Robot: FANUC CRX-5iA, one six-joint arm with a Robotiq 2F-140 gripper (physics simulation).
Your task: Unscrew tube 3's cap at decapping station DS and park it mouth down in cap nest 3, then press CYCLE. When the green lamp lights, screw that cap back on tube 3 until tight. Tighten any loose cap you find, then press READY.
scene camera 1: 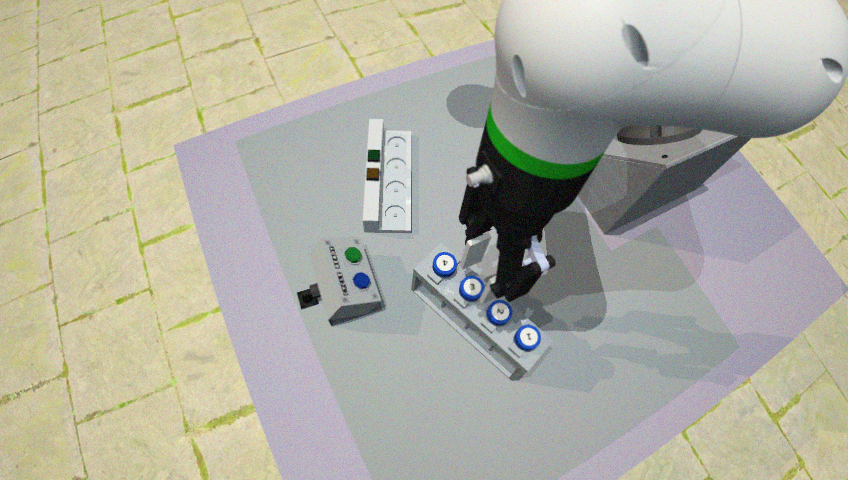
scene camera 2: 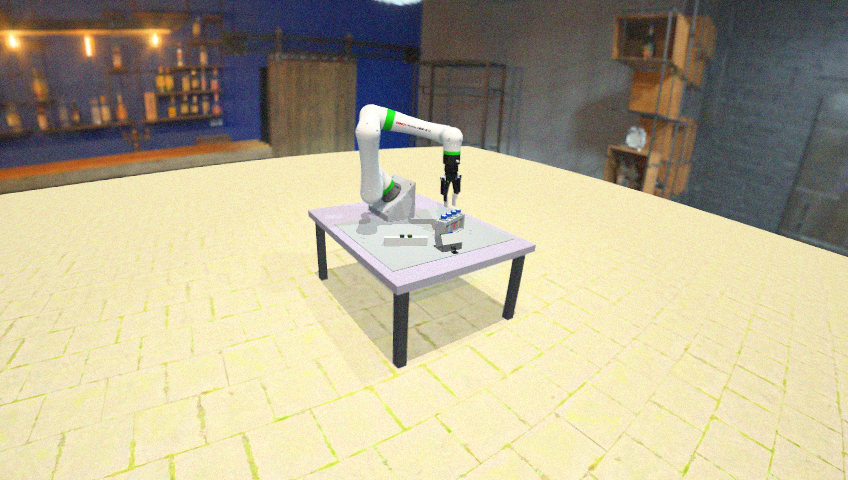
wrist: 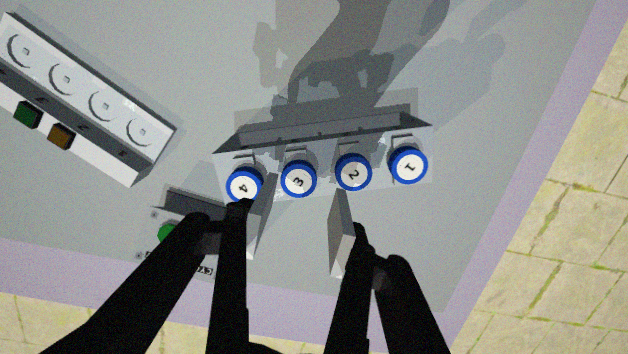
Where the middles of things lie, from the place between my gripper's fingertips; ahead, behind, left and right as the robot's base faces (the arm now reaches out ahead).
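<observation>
Cap 1 point(wrist: 408, 165) is 9 cm to the left of my hand, 4 cm behind it and 4 cm below it. Cap 2 point(wrist: 353, 172) is 4 cm to the left of my hand, 2 cm behind it, and 4 cm below it too. Then there's cap 4 point(wrist: 245, 181), and that one's 3 cm ahead of my hand, 5 cm to the right of it and 4 cm below it. And cap 3 point(wrist: 298, 179), well, that's 4 cm below my hand.
</observation>
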